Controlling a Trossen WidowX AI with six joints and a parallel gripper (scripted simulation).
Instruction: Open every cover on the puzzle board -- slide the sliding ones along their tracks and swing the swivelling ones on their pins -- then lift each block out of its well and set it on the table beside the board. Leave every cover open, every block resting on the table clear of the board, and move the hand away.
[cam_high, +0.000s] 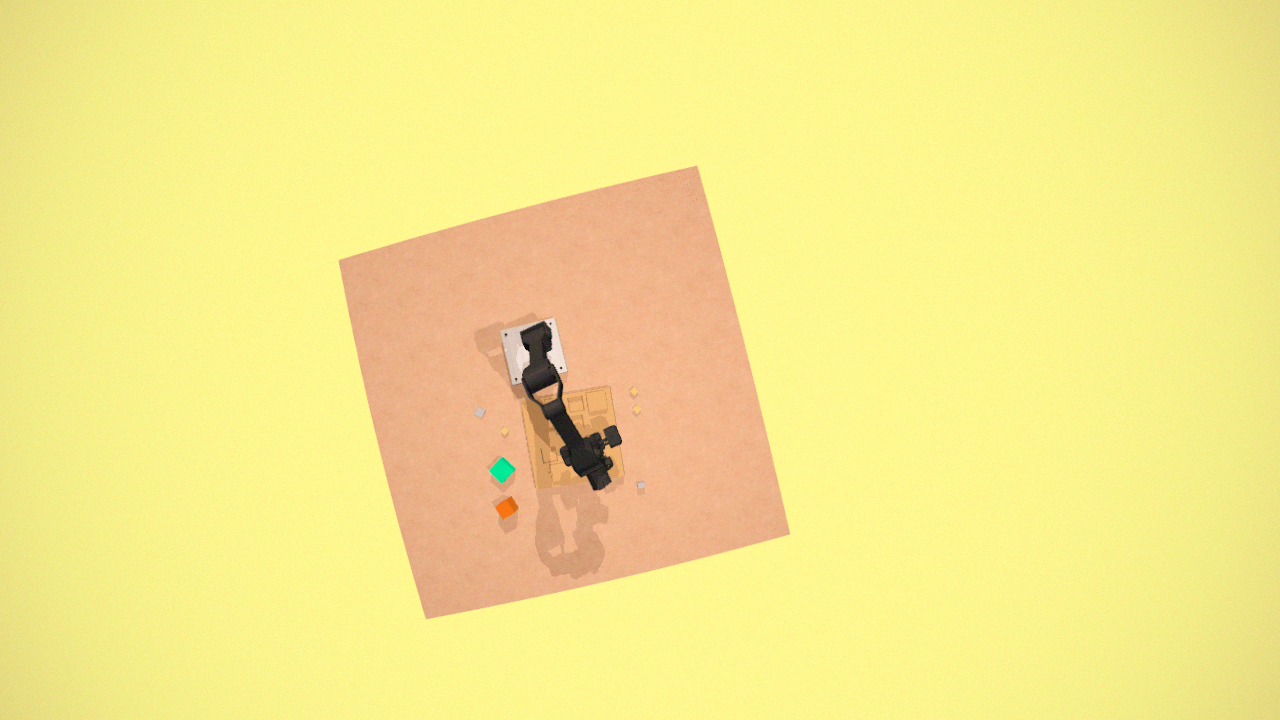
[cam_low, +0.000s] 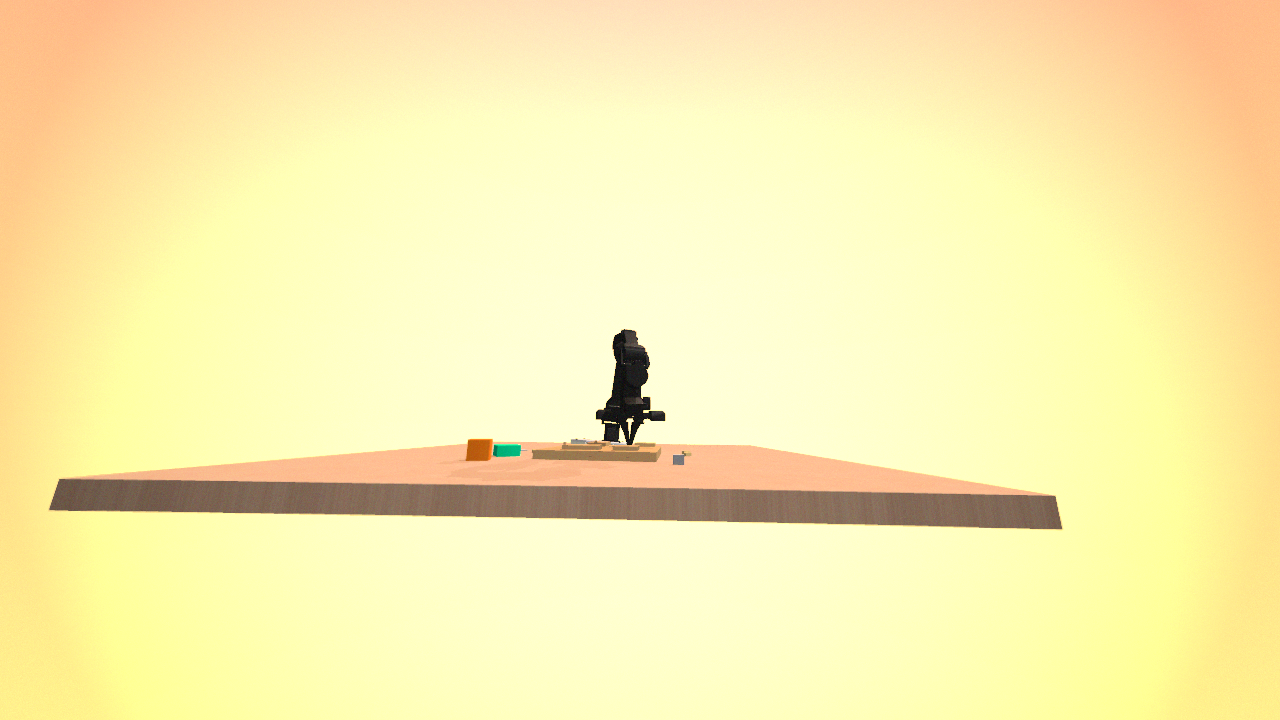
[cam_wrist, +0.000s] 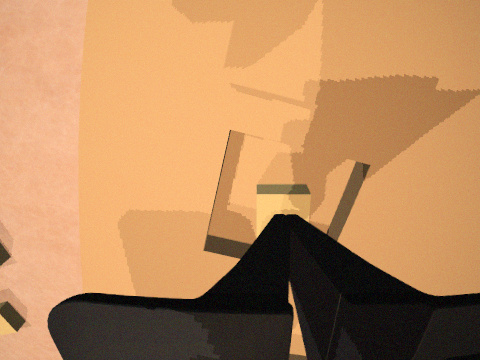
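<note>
Right now the tan puzzle board is 5 cm to the right of my gripper tip and 2 cm behind it. The rest, counted from my gripper tip: grey cube: 18 cm ahead, 12 cm to the left, 1 cm below; then green block: 32 cm to the right, 3 cm ahead, 1 cm below; then orange block: 33 cm to the right, 15 cm ahead.
</note>
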